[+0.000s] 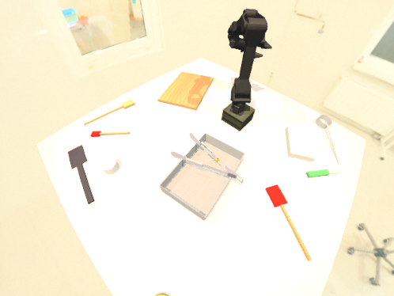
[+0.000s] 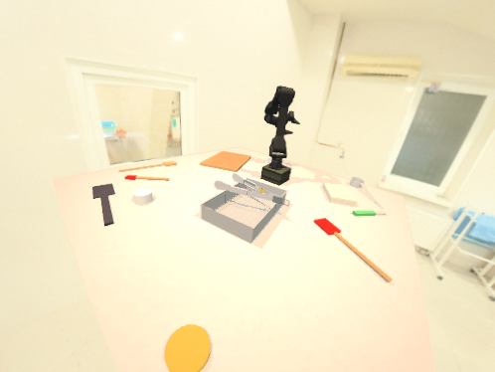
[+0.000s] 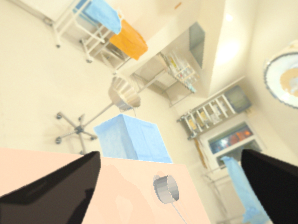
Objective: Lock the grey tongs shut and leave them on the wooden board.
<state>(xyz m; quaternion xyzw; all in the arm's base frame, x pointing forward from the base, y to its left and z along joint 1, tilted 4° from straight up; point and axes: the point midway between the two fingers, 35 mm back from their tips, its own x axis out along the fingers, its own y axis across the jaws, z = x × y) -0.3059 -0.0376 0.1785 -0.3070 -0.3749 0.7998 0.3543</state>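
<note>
My gripper tip is 630 mm short of the yellow piece, 70 mm to the right of it and 190 mm above it. Round my gripper tip: green-handled tool 370 mm ahead, 500 mm to the left, 260 mm below; wooden board 230 mm ahead, 370 mm to the right, 260 mm below; white block 270 mm ahead, 350 mm to the left, 250 mm below.
</note>
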